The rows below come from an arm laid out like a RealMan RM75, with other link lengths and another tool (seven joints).
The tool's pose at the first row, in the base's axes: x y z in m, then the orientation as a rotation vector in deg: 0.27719 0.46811 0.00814 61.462 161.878 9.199
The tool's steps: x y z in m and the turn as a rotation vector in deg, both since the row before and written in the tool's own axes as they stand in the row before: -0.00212 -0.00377 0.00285 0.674 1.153 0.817; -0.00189 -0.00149 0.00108 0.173 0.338 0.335; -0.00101 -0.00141 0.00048 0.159 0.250 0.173; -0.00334 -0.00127 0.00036 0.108 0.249 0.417; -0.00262 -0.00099 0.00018 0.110 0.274 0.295; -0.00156 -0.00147 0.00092 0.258 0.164 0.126; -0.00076 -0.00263 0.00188 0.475 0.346 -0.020; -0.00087 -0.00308 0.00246 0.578 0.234 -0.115; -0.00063 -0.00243 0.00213 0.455 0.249 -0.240; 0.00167 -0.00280 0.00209 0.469 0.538 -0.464; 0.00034 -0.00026 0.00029 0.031 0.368 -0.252
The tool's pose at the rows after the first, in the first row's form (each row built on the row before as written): 0.27671 0.46406 0.00495 63.028 162.746 9.000; 0.27724 0.46176 0.00378 63.622 162.940 8.982; 0.27709 0.46007 0.00317 63.961 163.133 8.920; 0.27872 0.45689 0.00278 64.642 163.178 8.945; 0.27997 0.45439 0.00256 65.155 163.306 8.975; 0.28019 0.45232 0.00151 65.425 163.486 8.719; 0.27912 0.45003 -0.00064 65.568 163.987 8.260; 0.27785 0.44737 -0.00340 65.562 164.482 7.579; 0.27681 0.44531 -0.00575 65.355 165.006 7.074; 0.27383 0.44454 -0.00810 64.898 165.904 6.714; 0.27342 0.44460 -0.00841 64.634 166.370 6.885
